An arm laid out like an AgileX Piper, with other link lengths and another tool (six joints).
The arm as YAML. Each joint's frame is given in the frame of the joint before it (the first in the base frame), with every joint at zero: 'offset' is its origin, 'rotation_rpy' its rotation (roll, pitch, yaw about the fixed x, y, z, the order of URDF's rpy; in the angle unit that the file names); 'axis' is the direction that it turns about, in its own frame. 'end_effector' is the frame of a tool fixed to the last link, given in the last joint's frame.
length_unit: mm
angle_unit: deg
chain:
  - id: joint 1
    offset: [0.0, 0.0, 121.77]
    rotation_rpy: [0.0, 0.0, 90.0]
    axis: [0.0, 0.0, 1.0]
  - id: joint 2
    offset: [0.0, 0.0, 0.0]
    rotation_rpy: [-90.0, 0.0, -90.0]
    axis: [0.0, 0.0, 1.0]
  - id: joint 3
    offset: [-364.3, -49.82, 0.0]
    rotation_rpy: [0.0, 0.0, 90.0]
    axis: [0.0, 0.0, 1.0]
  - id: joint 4
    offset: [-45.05, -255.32, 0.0]
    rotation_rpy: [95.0, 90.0, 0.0]
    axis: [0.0, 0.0, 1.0]
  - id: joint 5
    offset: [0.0, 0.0, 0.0]
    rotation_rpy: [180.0, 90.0, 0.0]
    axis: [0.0, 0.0, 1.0]
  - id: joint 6
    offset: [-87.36, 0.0, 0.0]
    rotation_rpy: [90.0, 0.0, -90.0]
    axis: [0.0, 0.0, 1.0]
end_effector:
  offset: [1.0, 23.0, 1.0]
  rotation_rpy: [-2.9, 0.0, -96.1]
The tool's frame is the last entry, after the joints.
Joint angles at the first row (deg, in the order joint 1, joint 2, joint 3, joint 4, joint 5, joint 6):
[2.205, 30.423, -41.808, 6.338, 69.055, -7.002]
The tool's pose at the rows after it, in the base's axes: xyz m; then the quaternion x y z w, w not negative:
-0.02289, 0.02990, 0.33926, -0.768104, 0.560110, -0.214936, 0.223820
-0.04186, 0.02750, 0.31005, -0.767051, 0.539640, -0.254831, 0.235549
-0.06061, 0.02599, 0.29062, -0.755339, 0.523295, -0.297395, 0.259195
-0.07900, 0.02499, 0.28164, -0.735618, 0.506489, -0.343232, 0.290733
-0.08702, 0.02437, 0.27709, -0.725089, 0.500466, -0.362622, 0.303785
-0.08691, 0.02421, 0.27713, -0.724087, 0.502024, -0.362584, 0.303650
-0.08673, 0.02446, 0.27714, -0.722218, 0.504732, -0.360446, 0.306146
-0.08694, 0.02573, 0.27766, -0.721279, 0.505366, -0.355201, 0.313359
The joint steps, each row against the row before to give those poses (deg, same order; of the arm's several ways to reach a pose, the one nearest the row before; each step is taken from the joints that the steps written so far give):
[-0.001, -6.711, 6.623, -0.587, -1.205, -2.924]
[-0.001, -7.022, 5.275, -0.973, -2.828, -2.047]
[0.001, -7.245, 2.755, -0.468, -1.419, -0.757]
[0.000, -6.740, 0.277, -0.181, -0.557, -0.166]
[-0.001, -3.015, 0.057, -0.236, -0.063, 0.207]
[0.001, 0.008, 0.001, -0.133, -0.002, 0.237]
[-0.001, -0.002, 0.053, 0.147, -0.048, 0.448]
[0.003, -0.001, 0.000, 0.913, -0.050, 0.213]

